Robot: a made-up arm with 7 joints. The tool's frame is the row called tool. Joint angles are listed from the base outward.
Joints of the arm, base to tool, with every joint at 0 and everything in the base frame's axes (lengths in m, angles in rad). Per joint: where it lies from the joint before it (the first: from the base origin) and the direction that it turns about. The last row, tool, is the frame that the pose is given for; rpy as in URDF.
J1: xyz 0.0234 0.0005 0.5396 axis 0 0 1
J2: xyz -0.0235 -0.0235 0.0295 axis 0 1 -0.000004
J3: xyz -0.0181 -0.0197 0.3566 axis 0 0 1
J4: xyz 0.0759 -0.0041 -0.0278 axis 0 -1 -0.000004
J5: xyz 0.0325 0.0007 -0.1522 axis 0 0.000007 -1
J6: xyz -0.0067 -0.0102 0.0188 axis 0 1 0.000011
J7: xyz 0.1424 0.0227 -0.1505 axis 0 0.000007 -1
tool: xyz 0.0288 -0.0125 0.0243 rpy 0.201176 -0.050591 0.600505
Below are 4 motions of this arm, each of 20 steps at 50 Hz.
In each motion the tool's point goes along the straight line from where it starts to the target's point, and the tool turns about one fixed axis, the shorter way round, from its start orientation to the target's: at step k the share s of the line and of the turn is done. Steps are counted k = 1, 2, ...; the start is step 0. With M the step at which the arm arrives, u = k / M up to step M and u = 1 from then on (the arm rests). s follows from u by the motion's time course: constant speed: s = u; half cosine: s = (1 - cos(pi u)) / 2; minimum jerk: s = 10 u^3 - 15 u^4 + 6 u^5.
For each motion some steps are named. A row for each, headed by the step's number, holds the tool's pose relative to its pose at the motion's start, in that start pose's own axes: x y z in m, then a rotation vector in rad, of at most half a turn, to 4 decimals.
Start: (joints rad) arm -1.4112 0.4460 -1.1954 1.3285 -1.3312 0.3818 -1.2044
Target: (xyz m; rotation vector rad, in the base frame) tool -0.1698 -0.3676 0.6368 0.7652 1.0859 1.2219
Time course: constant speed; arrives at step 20
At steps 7, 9, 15, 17, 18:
7: 0.0314 -0.0225 0.0355 -0.0958 0.0553 0.2708
9: 0.0403 -0.0289 0.0456 -0.1232 0.0711 0.3481
15: 0.0672 -0.0482 0.0760 -0.2053 0.1185 0.5802
17: 0.0762 -0.0546 0.0861 -0.2327 0.1343 0.6576
18: 0.0807 -0.0578 0.0912 -0.2464 0.1422 0.6963

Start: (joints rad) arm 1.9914 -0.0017 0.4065 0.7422 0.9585 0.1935 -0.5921
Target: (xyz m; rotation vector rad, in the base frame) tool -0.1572 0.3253 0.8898 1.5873 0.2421 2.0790
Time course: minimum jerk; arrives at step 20
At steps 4, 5, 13, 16, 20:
4: 0.0064 0.0006 0.0036 0.0106 -0.0300 -0.0151
5: 0.0115 0.0011 0.0064 0.0189 -0.0537 -0.0270
13: 0.0846 0.0083 0.0474 0.1397 -0.3967 -0.1992
16: 0.1042 0.0102 0.0584 0.1720 -0.4886 -0.2454
20: 0.1106 0.0108 0.0620 0.1826 -0.5187 -0.2605

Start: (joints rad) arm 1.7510 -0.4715 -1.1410 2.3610 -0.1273 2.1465 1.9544
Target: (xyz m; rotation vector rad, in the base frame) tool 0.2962 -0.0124 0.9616 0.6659 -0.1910 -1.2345
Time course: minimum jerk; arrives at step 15
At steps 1, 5, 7, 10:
1: -0.0002 0.0000 0.0001 0.0001 -0.0006 -0.0008
5: -0.0182 0.0005 0.0083 0.0117 -0.0456 -0.0606
7: -0.0380 0.0011 0.0174 0.0245 -0.0952 -0.1265
10: -0.0687 0.0020 0.0314 0.0442 -0.1718 -0.2283

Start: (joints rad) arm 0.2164 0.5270 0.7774 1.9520 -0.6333 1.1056 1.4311
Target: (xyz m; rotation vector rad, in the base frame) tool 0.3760 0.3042 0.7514 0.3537 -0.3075 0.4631
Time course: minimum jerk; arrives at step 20
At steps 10, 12, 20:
10: -0.0295 0.0145 -0.0218 0.0326 0.1280 0.1010
12: -0.0402 0.0198 -0.0297 0.0445 0.1747 0.1378
20: -0.0589 0.0290 -0.0435 0.0652 0.2560 0.2019

